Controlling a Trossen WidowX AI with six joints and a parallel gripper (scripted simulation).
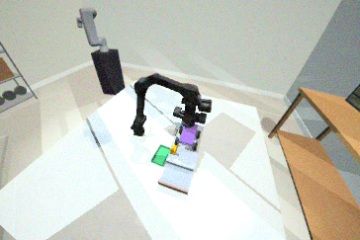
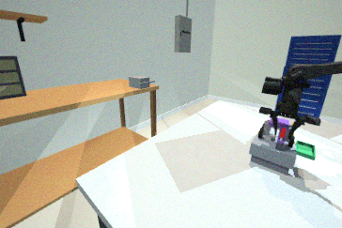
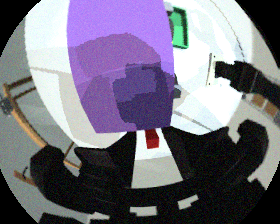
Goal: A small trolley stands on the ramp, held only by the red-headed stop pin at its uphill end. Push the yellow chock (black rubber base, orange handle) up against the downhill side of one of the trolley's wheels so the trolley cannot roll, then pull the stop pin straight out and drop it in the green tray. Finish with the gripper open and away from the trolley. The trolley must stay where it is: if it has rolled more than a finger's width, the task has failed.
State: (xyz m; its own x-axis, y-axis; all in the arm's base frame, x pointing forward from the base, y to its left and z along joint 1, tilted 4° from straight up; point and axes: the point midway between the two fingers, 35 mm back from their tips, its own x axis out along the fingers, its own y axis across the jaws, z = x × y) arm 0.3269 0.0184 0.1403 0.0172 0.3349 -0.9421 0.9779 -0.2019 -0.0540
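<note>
Right now my gripper tip is 17 cm to the left of the chock, 7 cm past it and 5 cm above it. Also, from my gripper tip: red-headed stop pin right at my gripper tip; then grey ramp 10 cm to the right, 8 cm below; then purple-topped trolley 10 cm to the right, 2 cm below.
</note>
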